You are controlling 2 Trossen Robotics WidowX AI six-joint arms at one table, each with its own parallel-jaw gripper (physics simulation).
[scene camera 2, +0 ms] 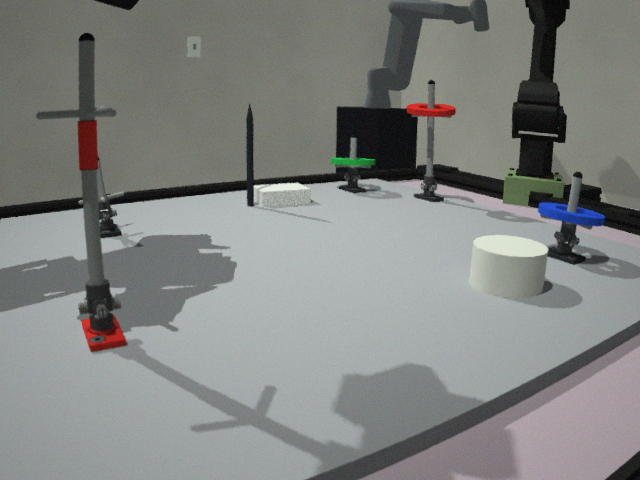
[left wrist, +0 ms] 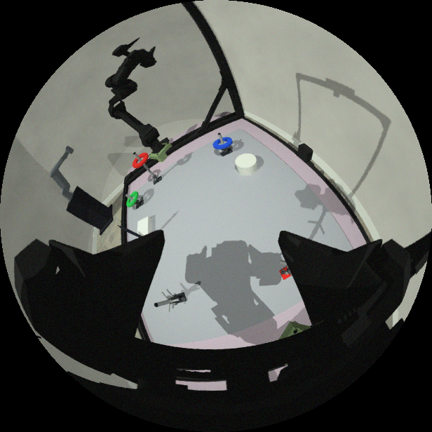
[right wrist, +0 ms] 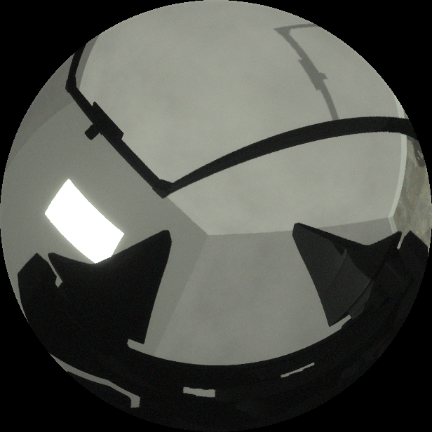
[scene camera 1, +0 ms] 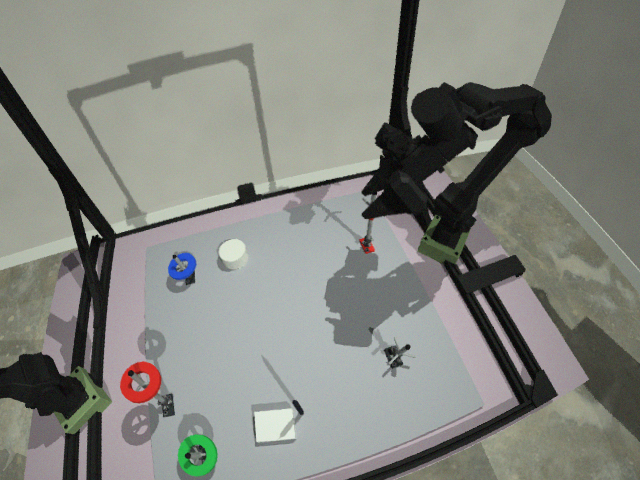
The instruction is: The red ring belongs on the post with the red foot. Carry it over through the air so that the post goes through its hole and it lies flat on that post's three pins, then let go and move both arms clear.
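Places are measured from the left arm's base along level axes (x ahead, y left, z up), in metres.
Pixels of known places: left gripper, fingertip midpoint: (scene camera 1: 363, 204); left arm's base at its link origin: (scene camera 1: 446, 235); right arm's base at its link origin: (scene camera 2: 534, 175) (scene camera 1: 71, 398).
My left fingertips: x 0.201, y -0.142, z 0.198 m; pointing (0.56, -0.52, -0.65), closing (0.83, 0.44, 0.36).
Observation:
For each thing: its top centre in the pictures, then the offset to it from my left fingertips. "spot": a spot on its surface instead.
- red ring at its top centre: (scene camera 2: 431, 103) (scene camera 1: 138, 380) 0.448 m ahead, 0.149 m right, 0.089 m down
- tall grey post at a spot on its surface: (scene camera 2: 430, 149) spot: 0.451 m ahead, 0.149 m right, 0.156 m down
- post with the red foot, surface spot: (scene camera 2: 93, 222) (scene camera 1: 368, 225) spot: 0.088 m back, 0.022 m right, 0.155 m down
- green ring at its top centre: (scene camera 2: 353, 157) (scene camera 1: 196, 454) 0.486 m ahead, 0.022 m right, 0.180 m down
- blue ring at its top centre: (scene camera 2: 572, 207) (scene camera 1: 180, 264) 0.222 m ahead, 0.332 m right, 0.179 m down
- white cylinder at its top centre: (scene camera 2: 510, 245) (scene camera 1: 231, 250) 0.115 m ahead, 0.269 m right, 0.198 m down
- white block at its top centre: (scene camera 2: 280, 187) (scene camera 1: 274, 425) 0.362 m ahead, 0.048 m left, 0.213 m down
- dark upright spike at its top centre: (scene camera 2: 249, 103) (scene camera 1: 293, 400) 0.313 m ahead, 0.072 m left, 0.093 m down
- bare post at a spot on its surface: (scene camera 1: 395, 356) spot: 0.136 m ahead, 0.166 m left, 0.190 m down
The red ring (scene camera 1: 155, 383) (scene camera 2: 417, 109) lies flat, high on a tall grey post (scene camera 2: 430, 149) with a black foot, at the lower left of scene camera 1. The post with the red foot (scene camera 1: 369, 230) (scene camera 2: 93, 222) stands upright without a ring; its pins show near the top, above a red band, in scene camera 2. My left gripper (scene camera 1: 367, 204) (left wrist: 223, 237) is open and empty, raised above the table; in scene camera 1 it overlaps this post's top and hides part of it. My right gripper (right wrist: 233, 233) is open and empty, facing the walls, away from the rings.
A green ring (scene camera 1: 183, 454) (scene camera 2: 341, 161) and a blue ring (scene camera 1: 191, 264) (scene camera 2: 550, 211) sit on short posts. A white cylinder (scene camera 1: 232, 254) (scene camera 2: 509, 268), a white block (scene camera 1: 271, 424) (scene camera 2: 284, 195), a dark upright spike (scene camera 1: 298, 407) (scene camera 2: 249, 155) and another bare post (scene camera 1: 395, 356) stand on the table.

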